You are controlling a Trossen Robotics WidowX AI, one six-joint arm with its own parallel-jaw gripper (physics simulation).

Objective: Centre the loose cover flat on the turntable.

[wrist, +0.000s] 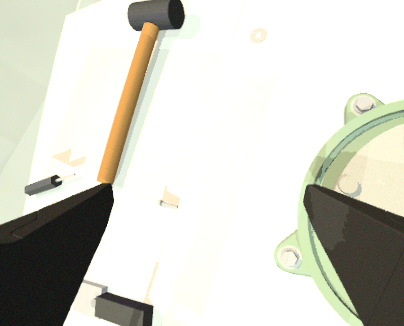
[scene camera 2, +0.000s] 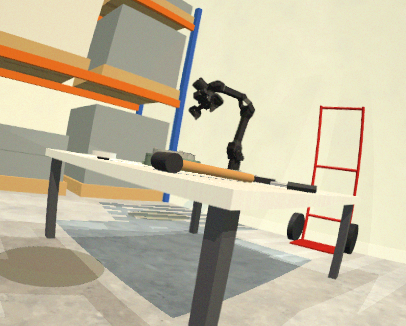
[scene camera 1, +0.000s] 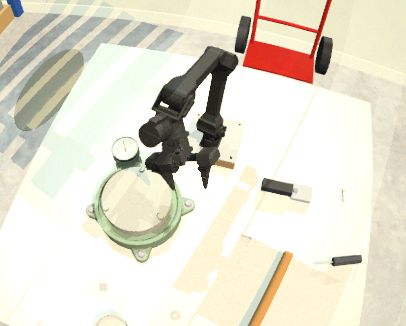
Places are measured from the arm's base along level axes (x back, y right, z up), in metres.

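Pixels of known places: gripper, fingertip midpoint: [wrist: 210,193] [scene camera 2: 202,115] [scene camera 1: 189,189]; arm's base at its link origin: [scene camera 1: 210,141].
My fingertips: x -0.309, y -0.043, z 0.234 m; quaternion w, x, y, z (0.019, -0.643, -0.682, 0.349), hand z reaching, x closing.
Note:
For each thing: its top centre in the pictures, then the offset to it from my fingertips. "spot": a spot on its surface instead.
- loose cover at its top centre: [scene camera 1: 135,196] [scene camera 2: 174,150] dx -0.006, dy +0.178, dz -0.179 m
- green turntable at a spot on its surface: [wrist: 345,129] [scene camera 1: 153,240] spot: dx -0.106, dy +0.076, dz -0.214 m
- dial gauge at a spot on its surface: [scene camera 1: 125,149] spot: dx +0.135, dy +0.283, dz -0.173 m
- mallet at its top centre: [wrist: 120,80] [scene camera 1: 265,306] [scene camera 2: 211,160] dx -0.184, dy -0.313, dz -0.213 m
- black-handled scraper at its top centre: [wrist: 102,308] [scene camera 1: 288,187] [scene camera 2: 270,178] dx +0.243, dy -0.267, dz -0.245 m
- screwdriver at its top centre: [wrist: 45,182] [scene camera 1: 340,260] [scene camera 2: 294,182] dx +0.045, dy -0.518, dz -0.246 m
The loose cover [scene camera 1: 136,200] [wrist: 380,172], a round beige disc with small round knobs, lies on the green turntable [scene camera 1: 150,239] [wrist: 345,129], inside its rim. In scene camera 1, more green shows at the cover's right and lower right than at its left. Whether it lies fully flat is hard to tell. Scene camera 2 shows the turntable [scene camera 2: 148,158] mostly hidden behind the mallet head. My gripper [scene camera 1: 189,186] [scene camera 2: 206,109] [wrist: 210,193] is open and empty, raised above the table at the turntable's right side. In the wrist view, the right finger overlaps the turntable's rim and hides part of the cover.
A dial gauge [scene camera 1: 125,149] stands behind the turntable. A mallet [scene camera 1: 272,287] [scene camera 2: 167,161] [wrist: 127,102], a black-handled scraper [scene camera 1: 277,186] [wrist: 122,310] and a screwdriver [scene camera 1: 347,260] [scene camera 2: 302,187] [wrist: 42,185] lie on the table. A red hand truck [scene camera 1: 280,61] [scene camera 2: 337,168] stands beyond it.

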